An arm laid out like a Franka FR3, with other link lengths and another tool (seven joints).
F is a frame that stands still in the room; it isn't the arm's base.
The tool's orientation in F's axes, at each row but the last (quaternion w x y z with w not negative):
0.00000, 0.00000, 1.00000, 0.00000
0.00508, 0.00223, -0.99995, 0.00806
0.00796, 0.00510, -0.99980, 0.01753
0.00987, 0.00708, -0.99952, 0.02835
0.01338, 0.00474, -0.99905, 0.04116
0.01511, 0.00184, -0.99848, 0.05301
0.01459, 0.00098, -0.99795, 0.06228
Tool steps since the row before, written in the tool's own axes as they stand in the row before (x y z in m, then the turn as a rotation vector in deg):
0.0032, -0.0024, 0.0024, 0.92, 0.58, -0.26
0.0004, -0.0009, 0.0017, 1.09, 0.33, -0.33
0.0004, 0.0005, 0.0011, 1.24, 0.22, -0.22
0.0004, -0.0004, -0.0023, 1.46, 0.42, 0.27
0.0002, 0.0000, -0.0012, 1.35, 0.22, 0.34
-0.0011, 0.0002, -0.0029, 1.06, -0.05, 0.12
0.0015, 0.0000, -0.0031, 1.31, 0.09, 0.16
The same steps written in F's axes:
-0.0032, -0.0024, -0.0024, -0.92, 0.58, 0.26
-0.0004, -0.0009, -0.0017, -1.09, 0.33, 0.34
-0.0004, 0.0005, -0.0011, -1.24, 0.22, 0.23
-0.0003, -0.0003, 0.0023, -1.47, 0.38, -0.26
-0.0002, 0.0001, 0.0012, -1.36, 0.18, -0.32
0.0012, 0.0005, 0.0028, -1.06, -0.06, -0.08
-0.0014, 0.0004, 0.0031, -1.31, 0.07, -0.13

